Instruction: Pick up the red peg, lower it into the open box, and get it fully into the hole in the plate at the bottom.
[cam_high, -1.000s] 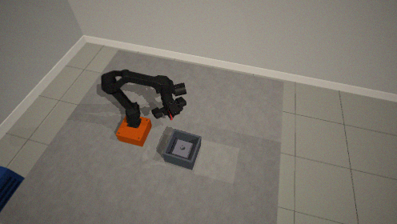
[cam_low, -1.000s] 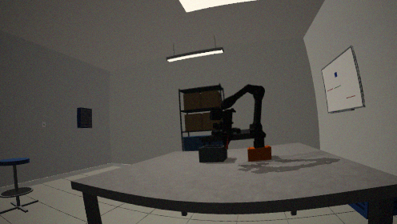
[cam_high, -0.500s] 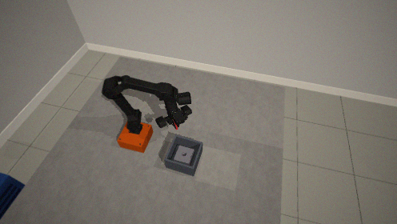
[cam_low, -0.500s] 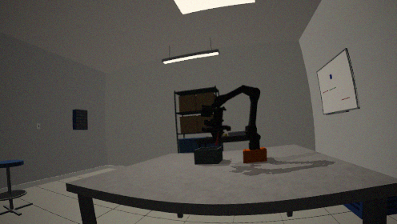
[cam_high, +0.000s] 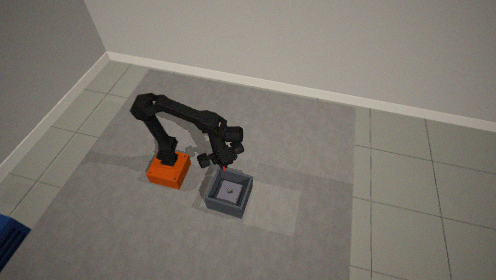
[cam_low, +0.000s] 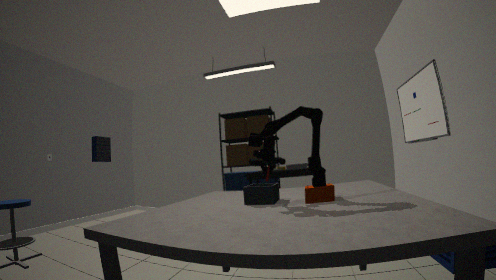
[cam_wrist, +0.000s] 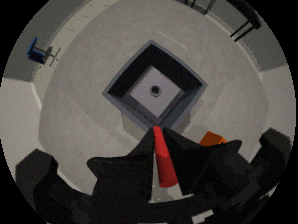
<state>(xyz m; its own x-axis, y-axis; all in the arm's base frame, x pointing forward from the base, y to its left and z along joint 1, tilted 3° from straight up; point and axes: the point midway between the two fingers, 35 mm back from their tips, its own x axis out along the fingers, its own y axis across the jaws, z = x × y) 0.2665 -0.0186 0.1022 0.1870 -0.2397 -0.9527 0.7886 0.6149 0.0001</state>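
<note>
Right now my gripper tip is 4 cm short of the grey bottom plate, 6 cm to the left of it and 10 cm above it. From my gripper tip the other things lie so: dark box 4 cm ahead, 6 cm to the right, 11 cm below; red peg 1 cm behind, 1 cm to the left, 2 cm above.
</note>
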